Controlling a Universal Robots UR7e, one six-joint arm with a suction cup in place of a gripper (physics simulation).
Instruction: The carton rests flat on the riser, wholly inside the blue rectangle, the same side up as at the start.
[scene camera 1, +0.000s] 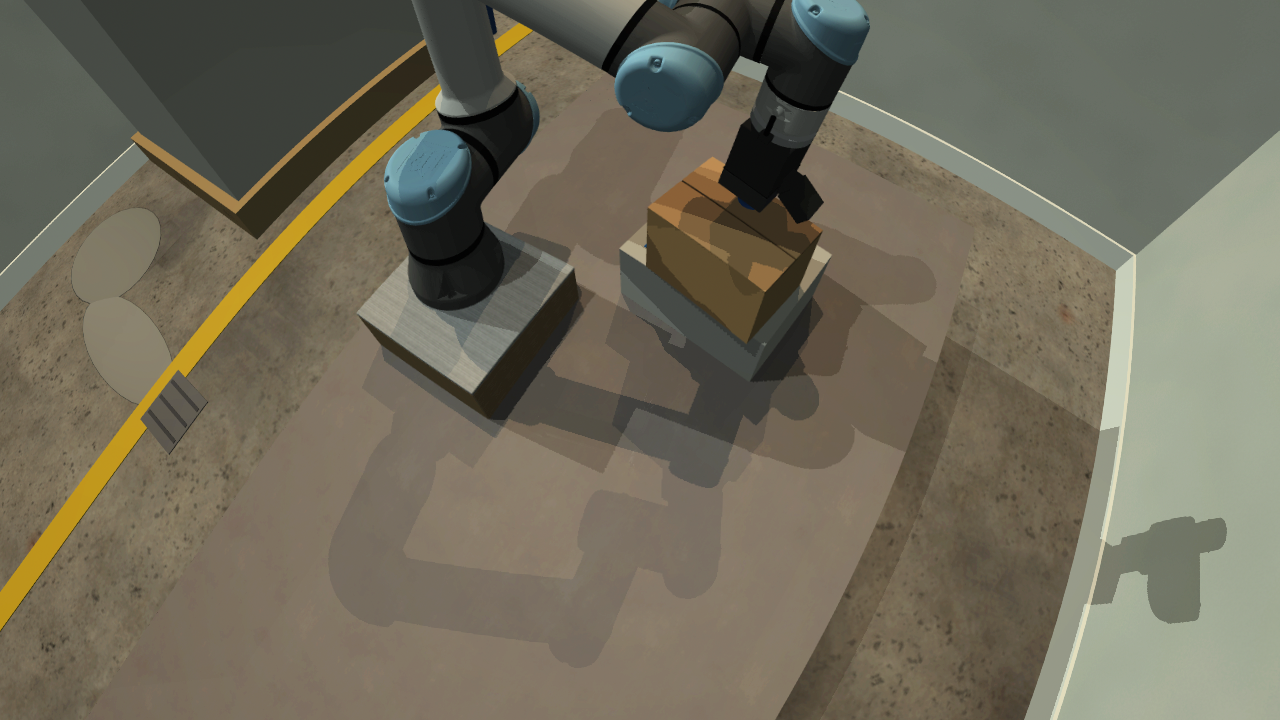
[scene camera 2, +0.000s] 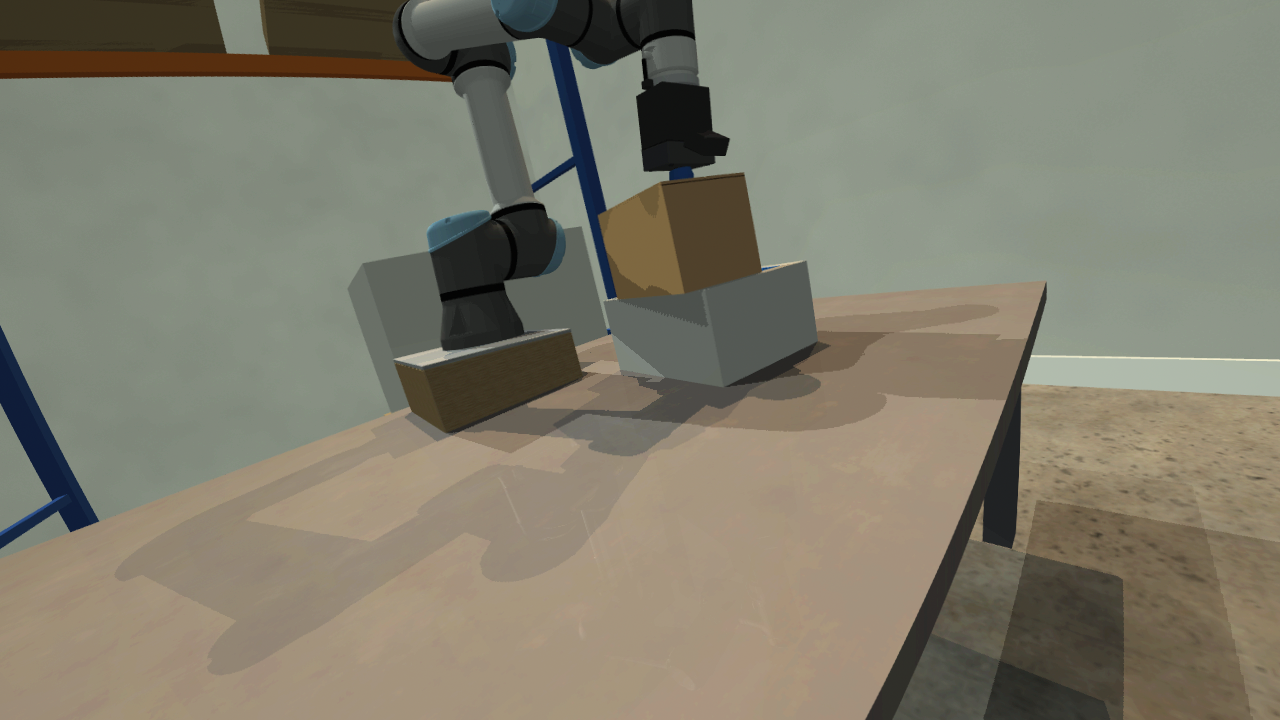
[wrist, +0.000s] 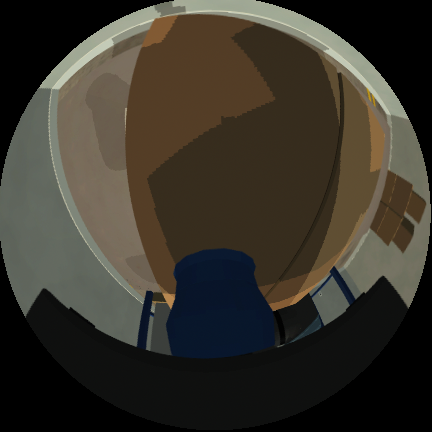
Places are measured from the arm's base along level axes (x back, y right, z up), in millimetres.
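Pixels of known places: hand, tool point: (scene camera 1: 745, 204) (wrist: 217, 263); arm's base, link origin: (scene camera 1: 456, 269) (scene camera 2: 484, 341).
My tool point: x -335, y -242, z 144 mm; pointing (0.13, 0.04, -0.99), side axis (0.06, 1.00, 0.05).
Note:
For each thing: its middle in the pictures, then the offset to it from my tool point.
- brown carton, body centre: (wrist: 252, 202) (scene camera 1: 730, 248) (scene camera 2: 674, 241) dy +36, dx -6, dz -54 mm
- grey riser, body centre: (scene camera 1: 724, 272) (scene camera 2: 705, 319) dy -7, dx +10, dz -179 mm
The brown carton (scene camera 1: 725, 255) (scene camera 2: 680, 237) (wrist: 225, 141) sits on top of the grey riser (scene camera 1: 689, 322) (scene camera 2: 733, 326), seam side up, and looks flat. It covers nearly all of the riser's top, with a pale rim showing on both sides. The blue rectangle is hidden beneath it. My suction cup (scene camera 1: 747, 203) (scene camera 2: 682, 172) (wrist: 217, 298) presses on the carton's top near its far edge and holds it. In the wrist view the carton's top fills most of the picture.
The arm's base stands on a wooden pedestal (scene camera 1: 475, 330) (scene camera 2: 487, 376) left of the riser. A blue rack post (scene camera 2: 577, 152) and a grey box (scene camera 2: 385, 305) stand behind. The table's edge (scene camera 2: 985, 465) runs at the right. A yellow floor line (scene camera 1: 223, 305) lies far left.

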